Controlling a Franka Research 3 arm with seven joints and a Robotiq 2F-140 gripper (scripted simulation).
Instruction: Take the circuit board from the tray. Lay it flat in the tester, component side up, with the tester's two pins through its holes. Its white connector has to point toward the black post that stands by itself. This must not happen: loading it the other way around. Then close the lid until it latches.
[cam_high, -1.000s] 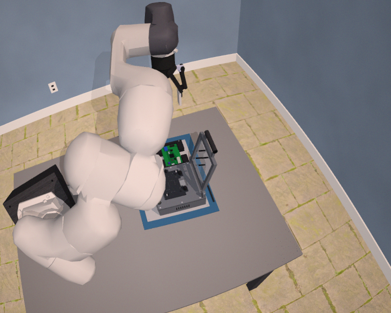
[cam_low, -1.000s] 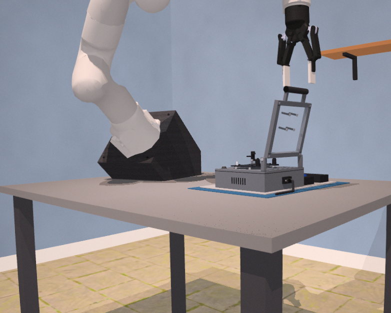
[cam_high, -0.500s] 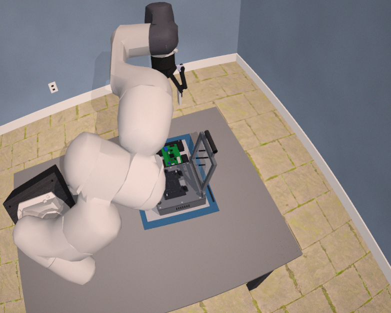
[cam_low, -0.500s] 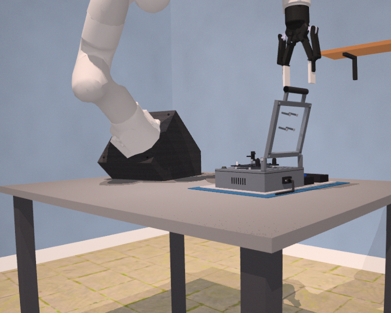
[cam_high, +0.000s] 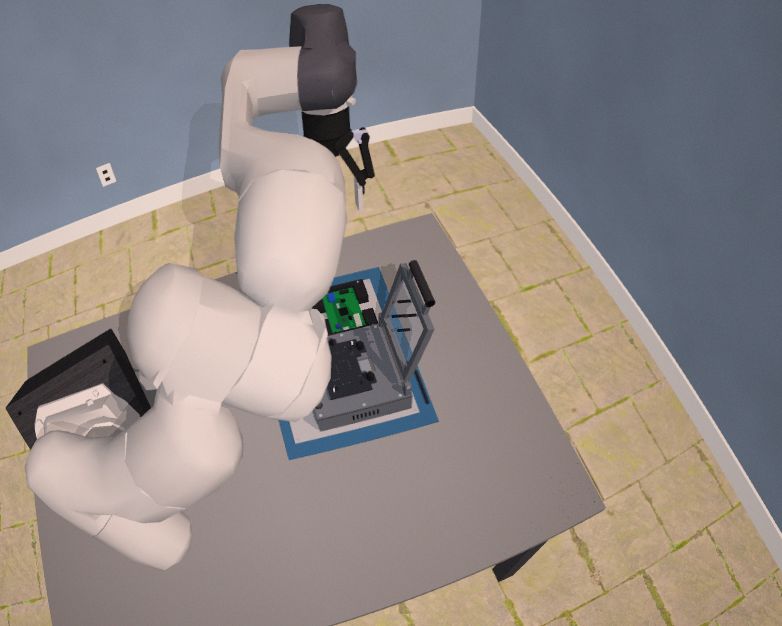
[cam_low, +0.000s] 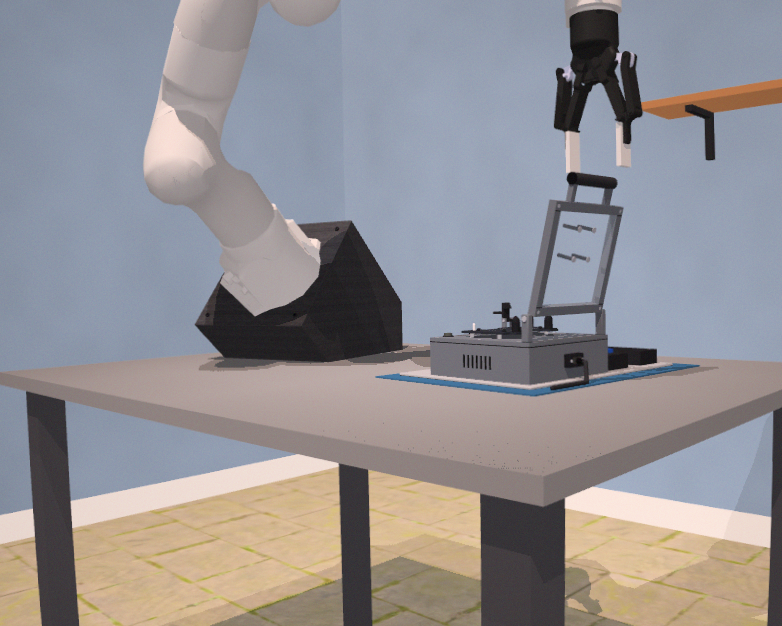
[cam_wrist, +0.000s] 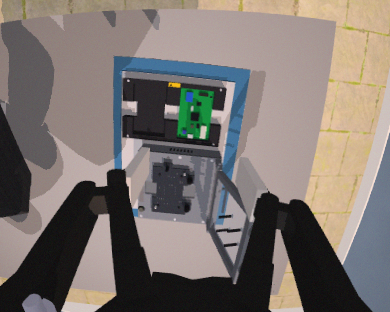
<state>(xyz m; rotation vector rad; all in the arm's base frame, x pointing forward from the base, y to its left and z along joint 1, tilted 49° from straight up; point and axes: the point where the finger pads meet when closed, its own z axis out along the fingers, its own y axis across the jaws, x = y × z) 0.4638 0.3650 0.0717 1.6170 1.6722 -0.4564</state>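
Now: hand 310 mm above the green circuit board. Also, from my hand: black nest (260 mm below, 160 mm to the right, 50 mm behind); tester lid (180 mm to the right, 150 mm below, 70 mm ahead).
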